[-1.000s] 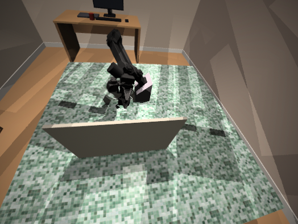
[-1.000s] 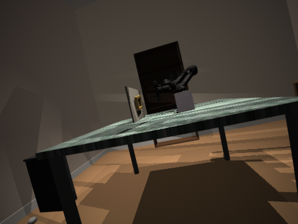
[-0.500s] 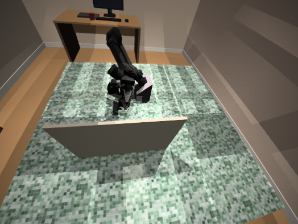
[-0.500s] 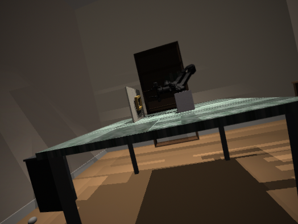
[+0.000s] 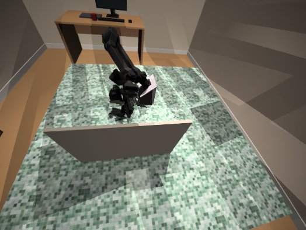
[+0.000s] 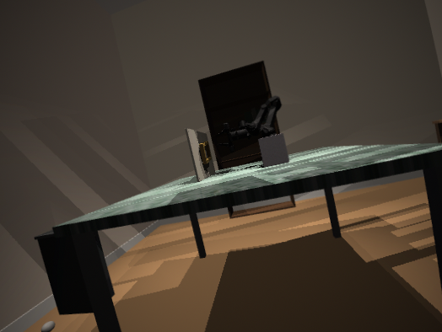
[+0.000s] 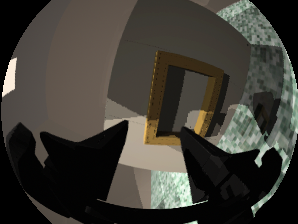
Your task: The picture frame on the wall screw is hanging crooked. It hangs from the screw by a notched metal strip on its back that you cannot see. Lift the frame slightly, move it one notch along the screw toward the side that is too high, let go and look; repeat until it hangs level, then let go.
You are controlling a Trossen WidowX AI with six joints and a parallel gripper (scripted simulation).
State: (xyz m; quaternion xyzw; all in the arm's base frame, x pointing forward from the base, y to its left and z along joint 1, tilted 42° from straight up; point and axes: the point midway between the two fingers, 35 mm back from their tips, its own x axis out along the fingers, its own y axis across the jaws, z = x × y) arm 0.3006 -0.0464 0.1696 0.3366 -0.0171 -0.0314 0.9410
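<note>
My gripper tip is 10 cm short of the gold picture frame, 6 cm above it and 1 cm to the left of it. From my gripper tip the other things lie so: grey wall panel: 11 cm ahead, 7 cm below, 2 cm to the right.
</note>
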